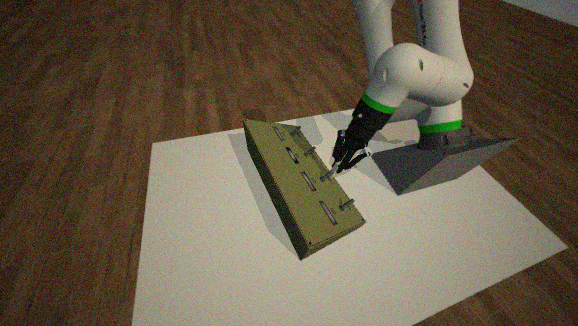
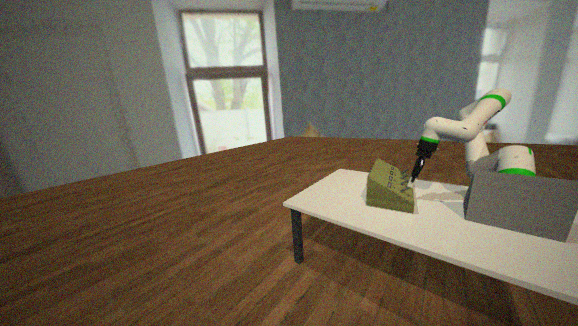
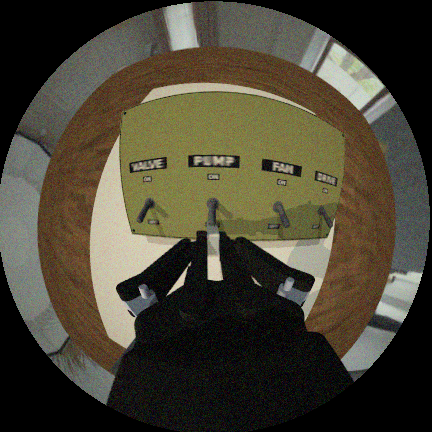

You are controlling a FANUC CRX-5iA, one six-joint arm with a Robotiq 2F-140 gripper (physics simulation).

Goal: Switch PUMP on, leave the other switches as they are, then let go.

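Places are measured from the arm's base along level axes (x back, y right, z up), in centimetres.
Where they show: gripper, between the fingertips: (image 1: 331, 176) (image 2: 409, 186) (image 3: 211, 229); arm's base, origin of its link: (image 1: 440, 146) (image 2: 515, 191).
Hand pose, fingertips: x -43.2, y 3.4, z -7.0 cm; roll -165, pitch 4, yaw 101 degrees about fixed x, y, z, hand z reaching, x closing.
Each offset is from my fingertips to the top centre of the thing. Level surfaces: height alone.
The olive switch panel (image 1: 310, 220) (image 2: 390, 198) (image 3: 225, 125) has four grey levers. The PUMP lever @[dx -2.6, dy -0.3, dz +4.5 cm] (image 1: 324, 178) (image 3: 212, 214) points down toward its OFF label, which the fingertips mostly hide. The VALVE lever @[dx -1.0, dy -12.1, dz +4.4 cm] (image 1: 346, 204) (image 3: 145, 210), FAN lever @[dx -4.1, dy +11.7, dz +4.4 cm] (image 1: 310, 150) (image 3: 283, 215) and DRIVE lever @[dx -5.7, dy +23.6, dz +4.4 cm] (image 1: 296, 131) (image 3: 325, 217) also point down, on their OFF side. My gripper (image 1: 332, 172) (image 2: 411, 181) (image 3: 211, 229) is shut with nothing between its fingers. Its tips are right at the lower end of the PUMP lever; whether they touch it is hard to tell.
The panel stands sloped on a white table @[dz -8.7 cm] (image 1: 200, 225) (image 2: 325, 195) (image 3: 107, 250). The arm's grey wedge-shaped base (image 1: 435, 172) (image 2: 520, 205) stands on the gripper's side of the panel. The FAN and VALVE levers flank the PUMP lever.
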